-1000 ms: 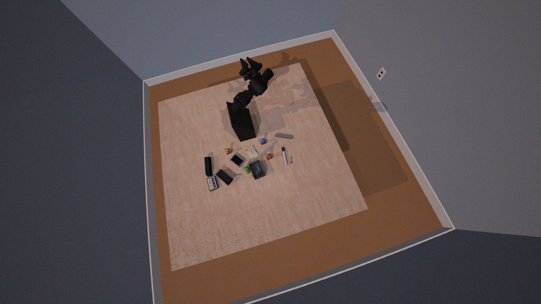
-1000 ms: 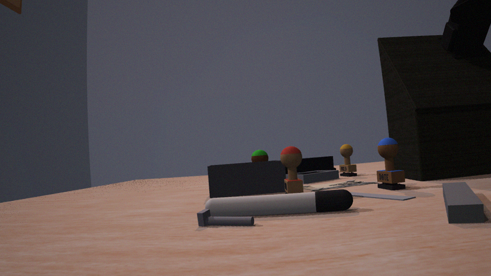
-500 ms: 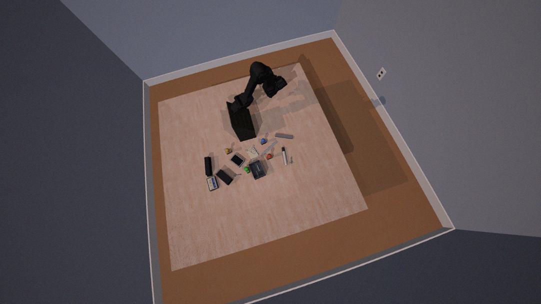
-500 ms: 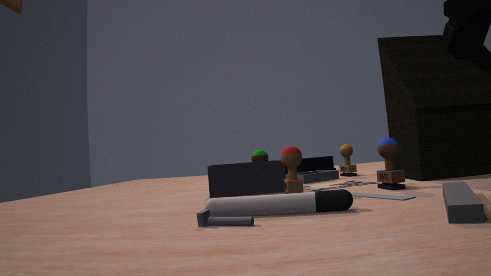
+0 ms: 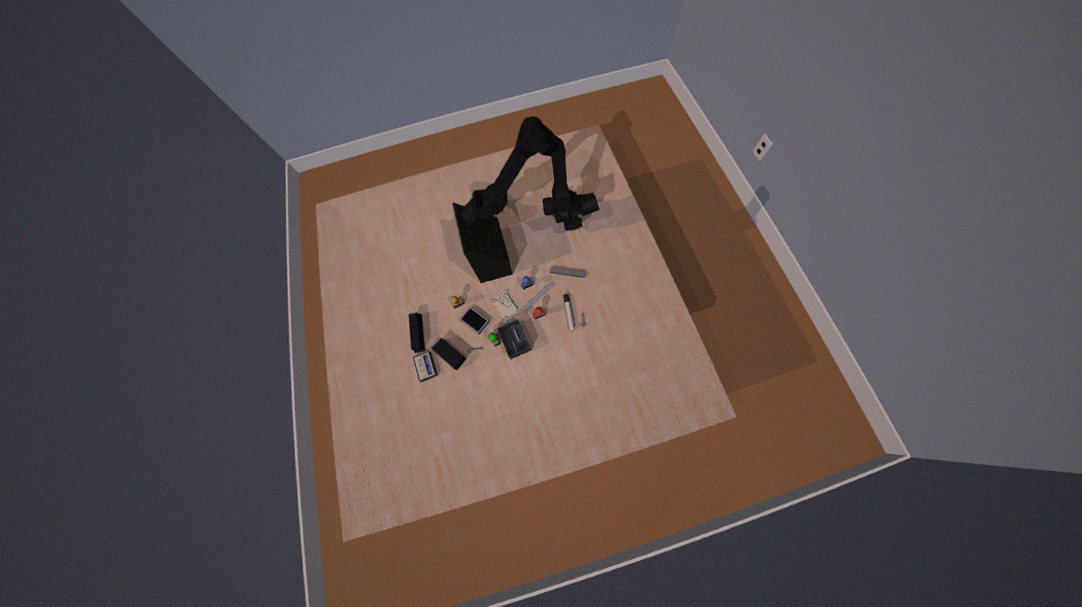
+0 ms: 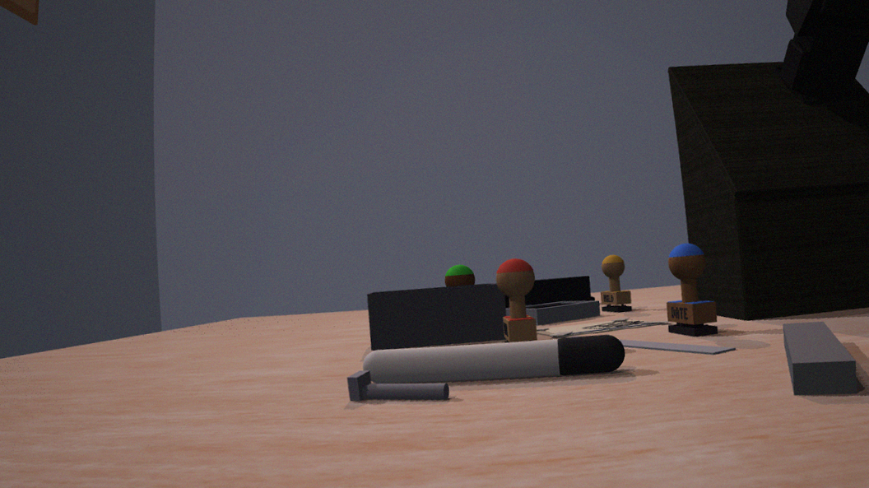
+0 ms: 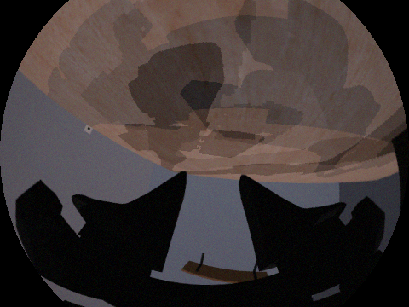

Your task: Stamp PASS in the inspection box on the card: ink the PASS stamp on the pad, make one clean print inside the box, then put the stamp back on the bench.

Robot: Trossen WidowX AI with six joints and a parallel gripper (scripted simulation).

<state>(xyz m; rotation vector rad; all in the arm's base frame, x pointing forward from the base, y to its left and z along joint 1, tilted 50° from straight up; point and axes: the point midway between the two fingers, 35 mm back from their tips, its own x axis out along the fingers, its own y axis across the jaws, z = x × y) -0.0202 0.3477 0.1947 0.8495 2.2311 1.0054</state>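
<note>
The grey bar lies 270 mm ahead of my gripper tip, 110 mm to the right of it and 50 mm below it. From my gripper tip the other things lie so: blue-topped date stamp 260 mm ahead, 260 mm to the right, 40 mm below; then red-topped stamp 390 mm ahead, 260 mm to the right, 40 mm below; then marker 400 mm ahead, 150 mm to the right, 50 mm below.
</note>
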